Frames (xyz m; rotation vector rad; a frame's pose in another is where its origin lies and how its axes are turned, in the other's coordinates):
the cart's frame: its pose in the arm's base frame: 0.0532 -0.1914 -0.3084 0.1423 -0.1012 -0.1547
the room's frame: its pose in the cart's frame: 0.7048 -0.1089 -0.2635 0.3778 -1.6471 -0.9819
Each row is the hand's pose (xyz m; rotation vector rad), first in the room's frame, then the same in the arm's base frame.
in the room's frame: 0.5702 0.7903 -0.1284 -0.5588 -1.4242 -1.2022
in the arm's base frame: 0.7779 -0.4958 0.4543 -0.0993 1.2353 2.0282
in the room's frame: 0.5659 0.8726 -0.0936 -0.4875 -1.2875 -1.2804
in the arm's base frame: 0.7707 -0.4369 0.5212 -0.2856 1.2543 2.0625
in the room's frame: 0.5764 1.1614 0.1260 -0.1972 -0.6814 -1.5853
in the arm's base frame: 0.6513 -0.1954 0.7644 -1.1185 1.2050 2.0979
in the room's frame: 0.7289 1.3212 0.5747 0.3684 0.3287 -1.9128
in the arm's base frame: 0.2393 0.0123 0.9573 -2.4234 0.7991 1.5871
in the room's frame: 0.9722 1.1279 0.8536 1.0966 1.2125 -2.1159
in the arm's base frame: -0.1602 -0.0951 0.9006 -3.0585 0.0743 0.3951
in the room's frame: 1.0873 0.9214 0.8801 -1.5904 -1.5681 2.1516
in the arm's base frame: -0.2886 -0.2549 0.7799 -2.9300 -0.3428 -0.3720
